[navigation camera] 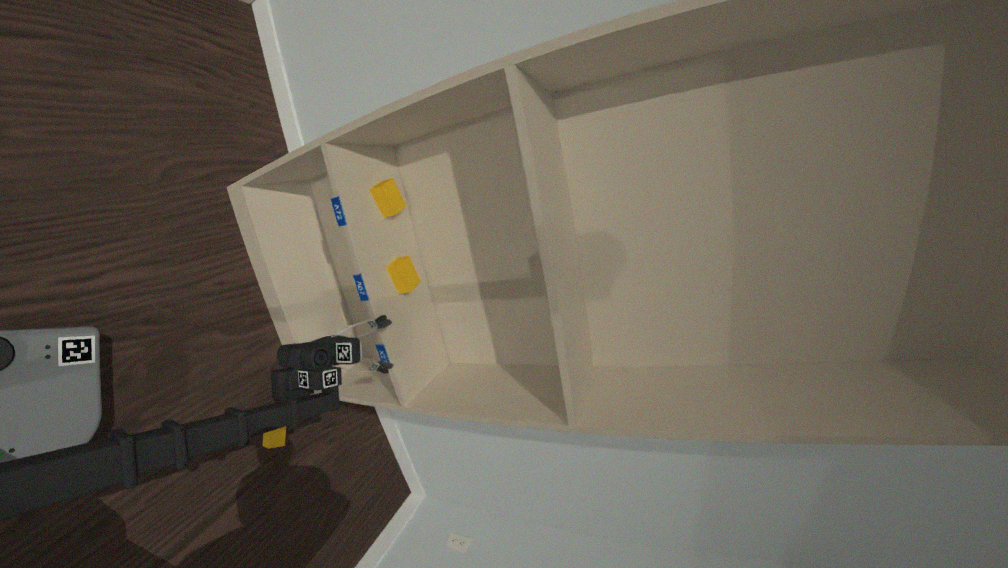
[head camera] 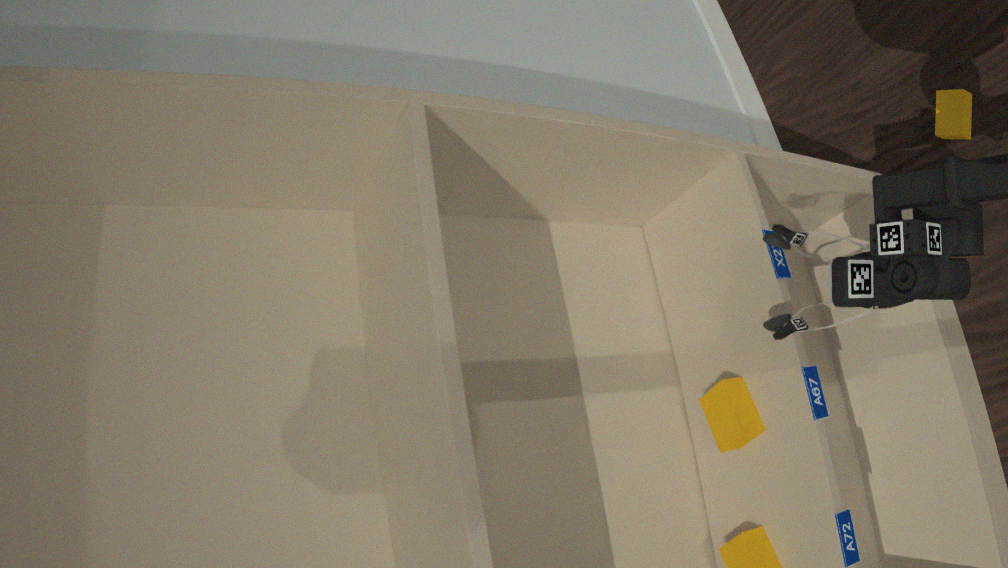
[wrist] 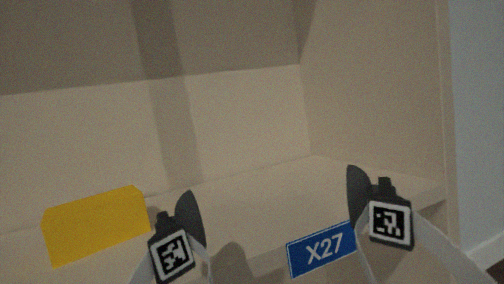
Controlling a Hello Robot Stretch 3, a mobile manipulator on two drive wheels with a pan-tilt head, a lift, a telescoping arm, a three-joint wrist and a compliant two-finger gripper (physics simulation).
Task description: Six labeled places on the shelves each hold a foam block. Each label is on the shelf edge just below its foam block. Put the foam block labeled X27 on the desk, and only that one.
Labels:
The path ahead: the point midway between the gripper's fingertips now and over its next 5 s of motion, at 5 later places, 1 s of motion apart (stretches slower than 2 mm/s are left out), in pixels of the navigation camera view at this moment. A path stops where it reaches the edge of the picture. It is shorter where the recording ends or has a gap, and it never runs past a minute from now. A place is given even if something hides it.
My gripper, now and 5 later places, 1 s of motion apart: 390, 343; 376, 343; 359, 345; 312, 352; 290, 355; 292, 387

